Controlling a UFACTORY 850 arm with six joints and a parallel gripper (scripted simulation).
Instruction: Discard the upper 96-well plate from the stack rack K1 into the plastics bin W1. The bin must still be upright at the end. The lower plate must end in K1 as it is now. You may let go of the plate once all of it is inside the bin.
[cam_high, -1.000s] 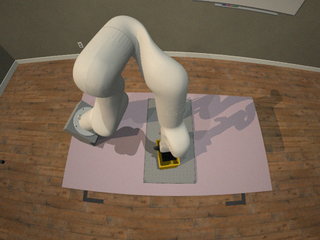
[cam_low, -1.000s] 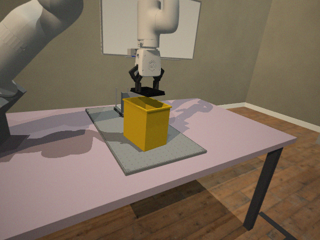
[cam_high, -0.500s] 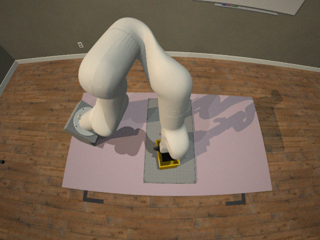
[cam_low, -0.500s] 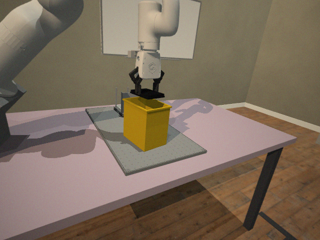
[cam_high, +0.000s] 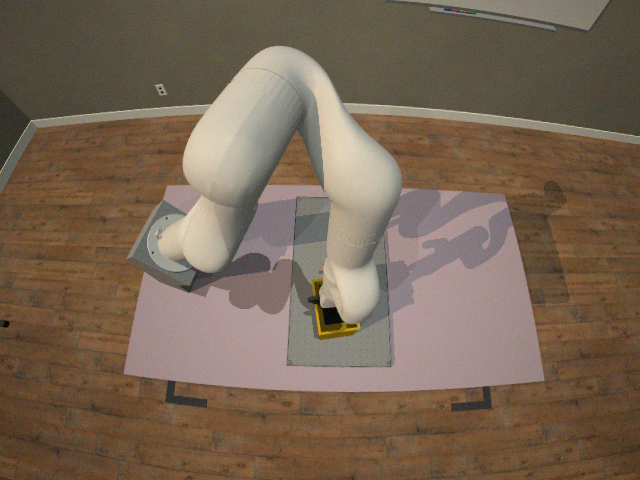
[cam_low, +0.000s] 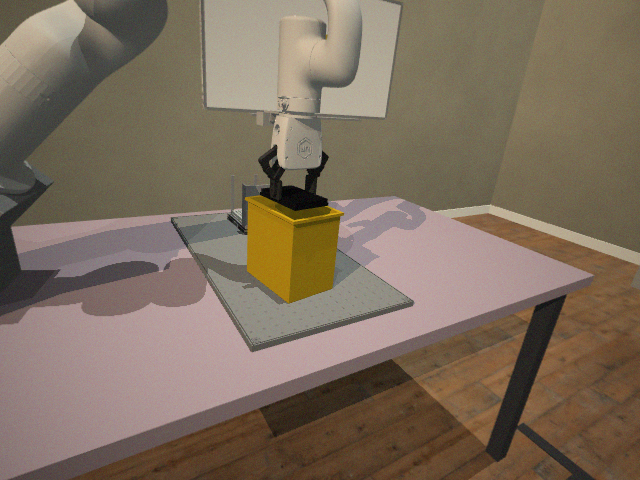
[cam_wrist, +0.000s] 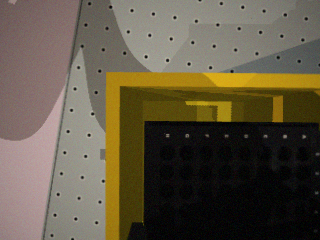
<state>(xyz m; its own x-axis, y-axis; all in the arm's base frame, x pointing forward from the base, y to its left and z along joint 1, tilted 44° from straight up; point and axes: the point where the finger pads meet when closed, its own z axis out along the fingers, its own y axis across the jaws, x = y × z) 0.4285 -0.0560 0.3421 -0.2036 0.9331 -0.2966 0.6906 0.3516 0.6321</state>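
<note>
Right now my hand is 12 cm above the yellow plastics bin W1. Also, from my hand: light plate 37 cm to the left, 18 cm below; then black 96-well plate 1 cm below.
</note>
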